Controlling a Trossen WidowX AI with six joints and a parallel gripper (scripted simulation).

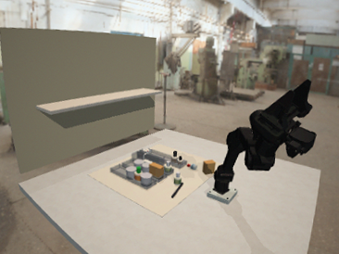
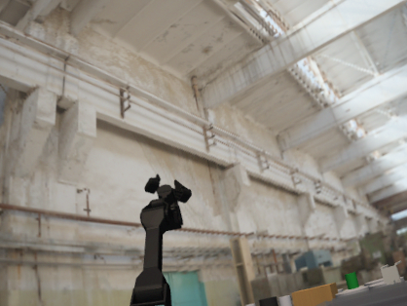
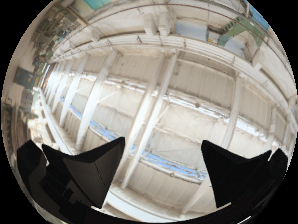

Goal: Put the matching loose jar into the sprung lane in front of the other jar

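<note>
The black stick lies 550 mm ahead of my gripper tip, 210 mm to the right of it and 600 mm below it. Round my gripper tip: brown box 580 mm ahead, 480 mm to the right, 570 mm below; shelf 1220 mm ahead, 190 mm to the right, 240 mm below.
</note>
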